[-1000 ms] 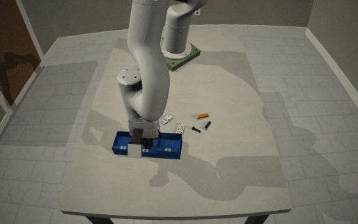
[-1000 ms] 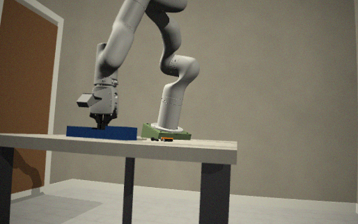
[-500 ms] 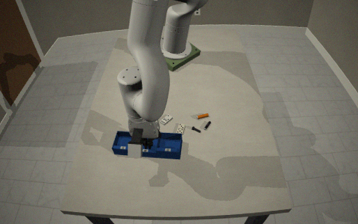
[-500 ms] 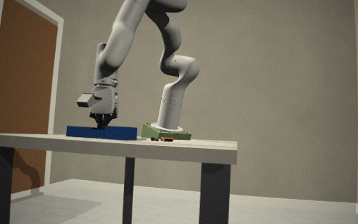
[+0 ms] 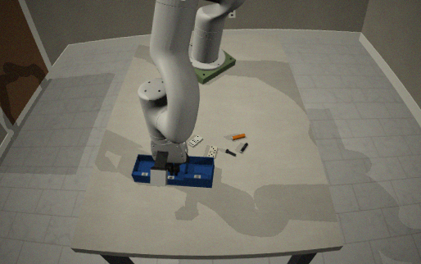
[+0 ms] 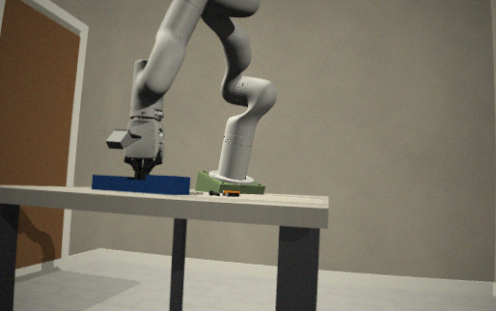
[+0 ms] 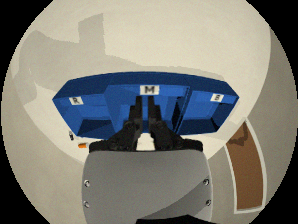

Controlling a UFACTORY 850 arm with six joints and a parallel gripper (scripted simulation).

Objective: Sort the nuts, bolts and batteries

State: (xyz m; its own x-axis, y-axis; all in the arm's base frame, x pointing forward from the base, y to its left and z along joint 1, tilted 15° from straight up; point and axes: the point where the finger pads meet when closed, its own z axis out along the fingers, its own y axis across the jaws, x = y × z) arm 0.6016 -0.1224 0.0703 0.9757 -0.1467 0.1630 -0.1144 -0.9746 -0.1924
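Right now my hand is 1 cm above the blue bin. The rest, counted from my hand: black bolt 18 cm to the left, 8 cm behind, 3 cm below; tan bolt 14 cm behind, 3 cm below, 1 cm to the right; domino 14 cm behind, 7 cm to the left, 3 cm below.
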